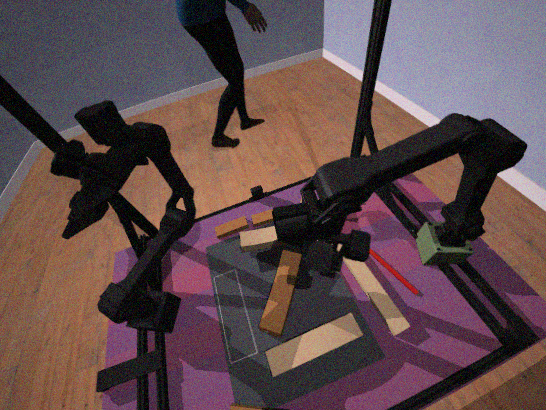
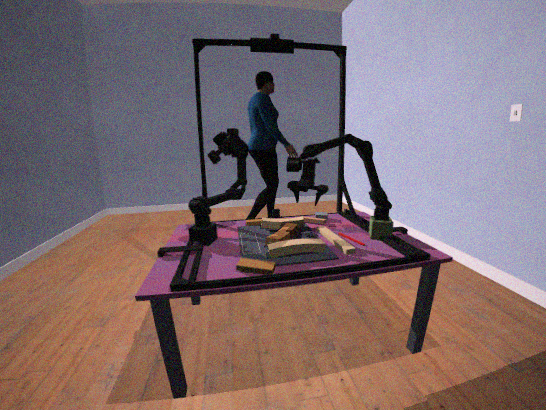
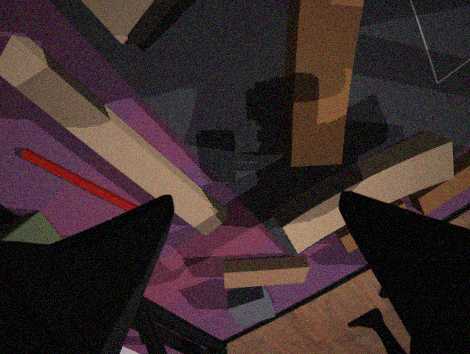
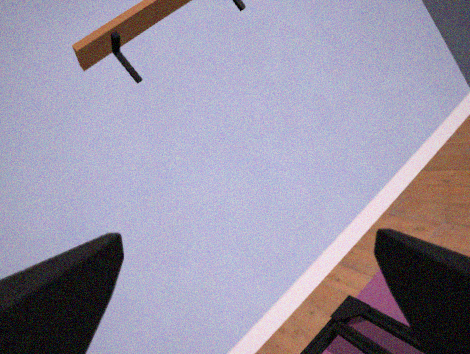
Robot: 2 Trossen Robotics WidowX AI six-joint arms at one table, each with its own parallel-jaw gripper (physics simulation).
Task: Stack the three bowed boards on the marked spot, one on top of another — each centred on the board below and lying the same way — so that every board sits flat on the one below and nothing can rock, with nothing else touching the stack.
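Seen in the pictures: left gripper, fingertip midpoint: (image 2: 306, 204) (image 3: 256, 201); right gripper, fingertip midpoint: (image 1: 67, 230) (image 2: 216, 148) (image 4: 249, 243); left arm's base, origin of the base link: (image 1: 449, 236) (image 2: 381, 218); right arm's base, origin of the base link: (image 1: 147, 308) (image 2: 202, 225).
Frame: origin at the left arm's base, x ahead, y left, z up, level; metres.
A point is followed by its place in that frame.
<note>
A pale bowed board (image 1: 314, 345) {x 0.379, y 0.290, z -0.035 m} (image 2: 297, 246) {x 0.371, y 0.312, z -0.045 m} lies arched at the front of the dark mat (image 1: 345, 370) {x 0.302, y 0.335, z -0.086 m}. A second pale board (image 1: 377, 295) {x 0.204, y 0.152, z -0.070 m} (image 2: 336, 239) {x 0.216, y 0.139, z -0.071 m} (image 3: 135, 155) {x 0.241, y 0.097, z -0.070 m} lies on the table right of the mat. A third pale board (image 1: 258, 237) {x 0.563, y -0.009, z -0.044 m} (image 2: 282, 221) {x 0.509, y -0.006, z -0.046 m} (image 3: 410, 170) {x 0.571, y 0.000, z -0.043 m} lies at the mat's back edge. The marked spot, a thin white outline (image 1: 222, 320) {x 0.644, y 0.247, z -0.086 m} (image 3: 424, 41) {x 0.611, y 0.143, z -0.086 m}, holds no board. My left gripper (image 2: 307, 201) {x 0.366, y 0.092, z 0.081 m} (image 3: 256, 201) {x 0.366, y 0.092, z 0.081 m} is open and empty, high above the back of the mat. My right gripper (image 4: 249, 243) {x 0.768, y 0.203, z 0.356 m} is open and empty, raised at the left and facing the wall.
A brown board (image 1: 281, 300) {x 0.470, y 0.186, z -0.048 m} (image 2: 284, 231) {x 0.465, y 0.139, z -0.049 m} (image 3: 325, 50) {x 0.470, y 0.156, z -0.049 m} lies mid-mat, right of the outline. A brown block (image 2: 256, 265) {x 0.496, y 0.468, z -0.067 m} lies at the front. Small blocks (image 1: 231, 227) (image 3: 265, 276) lie at the back. A red rod (image 1: 395, 272) {x 0.137, y 0.078, z -0.087 m} (image 2: 351, 239) {x 0.144, y 0.077, z -0.090 m} (image 3: 75, 179) {x 0.137, y 0.084, z -0.086 m} lies at the right.
</note>
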